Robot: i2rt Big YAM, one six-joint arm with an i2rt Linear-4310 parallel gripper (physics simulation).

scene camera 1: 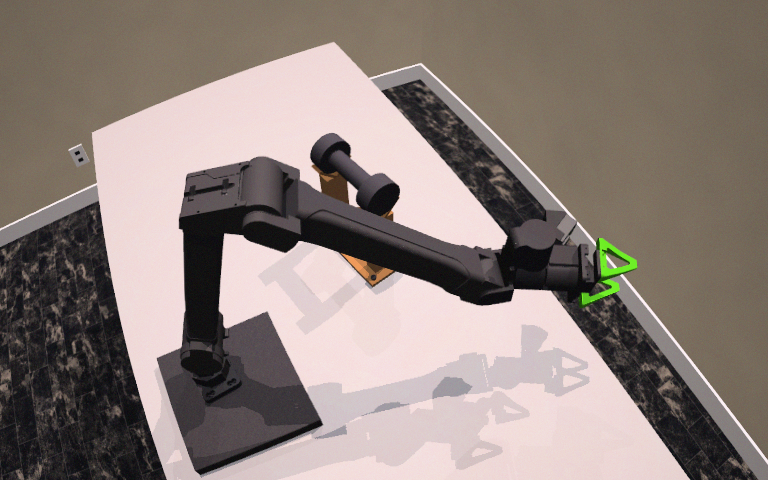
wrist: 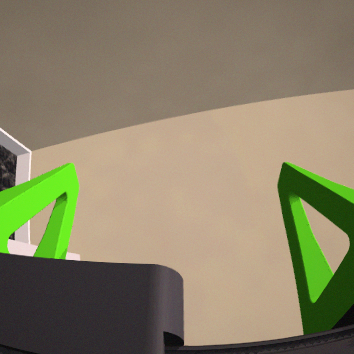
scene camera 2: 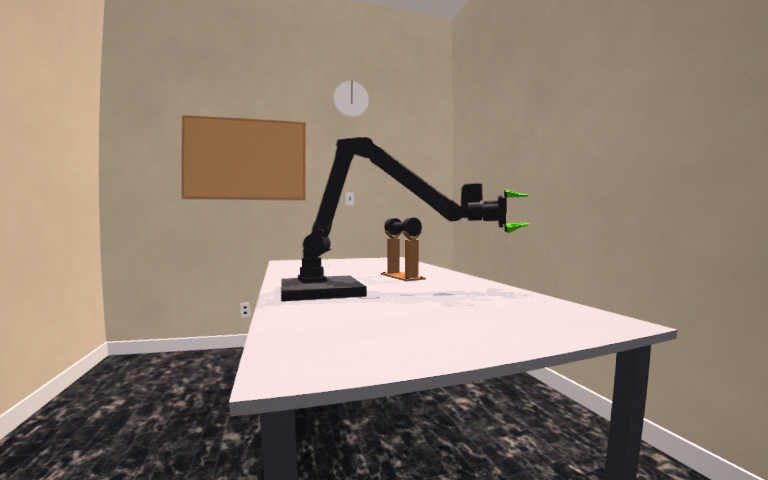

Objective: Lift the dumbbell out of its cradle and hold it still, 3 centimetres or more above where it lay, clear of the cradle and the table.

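Frame: origin at the arm's base, x back, y left, z down, level; centimetres.
Seen in the pictures: gripper, between the fingertips: (scene camera 1: 627, 276) (wrist: 177, 173) (scene camera 2: 528, 210); arm's base, origin of its link: (scene camera 1: 212, 371) (scene camera 2: 312, 280).
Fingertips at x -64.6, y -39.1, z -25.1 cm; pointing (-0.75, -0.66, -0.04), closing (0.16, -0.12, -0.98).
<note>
Offsets run from my fingertips to a thing's top centre. Level surfaces: height alone.
A dark dumbbell @(dx +21.6, dy +51.0, dz +2.1 cm) (scene camera 1: 353, 169) (scene camera 2: 403, 226) rests across the tops of the two uprights of an orange-brown cradle @(dx +21.6, dy +51.0, dz +7.8 cm) (scene camera 1: 335, 186) (scene camera 2: 411, 259), with a round weight at each end and a thinner bar between. The arm hides part of the cradle in scene camera 1. The cradle's flat base stands on the white table @(dz +28.3 cm) (scene camera 1: 237, 118) (scene camera 2: 441, 339). My gripper (scene camera 1: 628, 275) (scene camera 2: 528, 210) (wrist: 177, 173) has bright green fingers and is wide open and empty. It points sideways, high above the table and well apart from the dumbbell, which does not show in the wrist view.
The arm's upper link (scene camera 1: 390, 237) (scene camera 2: 410, 178) spans in front of the cradle in scene camera 1 and stands higher than the dumbbell in scene camera 2. The dark base plate (scene camera 1: 254, 441) (scene camera 2: 322, 288) sits on the table. Walls (wrist: 190, 200) stand beyond the gripper.
</note>
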